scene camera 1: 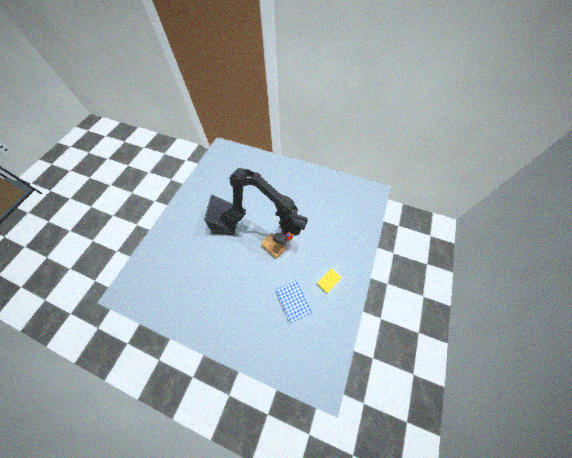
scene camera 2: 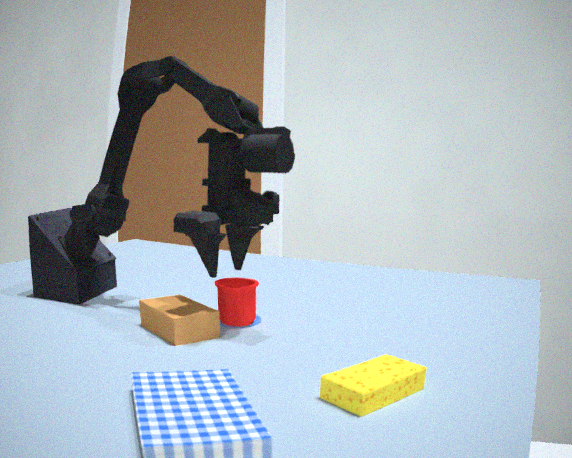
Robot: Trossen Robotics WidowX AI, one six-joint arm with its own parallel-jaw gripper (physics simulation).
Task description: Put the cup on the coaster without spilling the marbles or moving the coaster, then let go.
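Where they show: gripper, between the fingertips: [scene camera 1: 285, 233] [scene camera 2: 225, 273]; arm's base, origin of its link: [scene camera 1: 225, 219] [scene camera 2: 74, 249].
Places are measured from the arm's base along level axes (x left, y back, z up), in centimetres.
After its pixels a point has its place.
Observation:
The red cup [scene camera 1: 290, 237] @(y -36.2, x 9.5, z -5.1 cm) [scene camera 2: 237, 302] @(y -35.7, x 9.0, z -5.2 cm) stands upright on the blue coaster [scene camera 2: 256, 320] @(y -35.7, x 13.8, z -9.3 cm). Much of the coaster is hidden behind the cup and the wooden block, and its right edge shows in the scene camera 2 view. In the scene camera 1 view the arm covers most of the cup. A small blue spot shows at the cup's mouth there; the marbles cannot be made out clearly. My gripper [scene camera 2: 225, 273] @(y -34.0, x 8.4, z -0.7 cm) is open and empty. Its fingertips point down and are just above the cup's rim, a little to the left in the scene camera 2 view.
A wooden block [scene camera 1: 274, 246] @(y -30.9, x 0.6, z -5.4 cm) [scene camera 2: 196, 327] @(y -35.6, x -0.3, z -7.3 cm) lies close beside the cup, on the arm base's side. A yellow sponge [scene camera 1: 329, 280] @(y -65.3, x -2.0, z -6.6 cm) [scene camera 2: 372, 384] @(y -66.6, x -5.2, z -6.7 cm) and a blue-and-white checked cloth block [scene camera 1: 293, 301] @(y -53.8, x -20.2, z -7.1 cm) [scene camera 2: 197, 410] @(y -55.4, x -20.8, z -7.2 cm) lie farther out on the light blue table top [scene camera 1: 210, 295] @(y -14.1, x -37.9, z -9.7 cm) [scene camera 2: 450, 340] @(y -67.3, x 21.8, z -9.7 cm).

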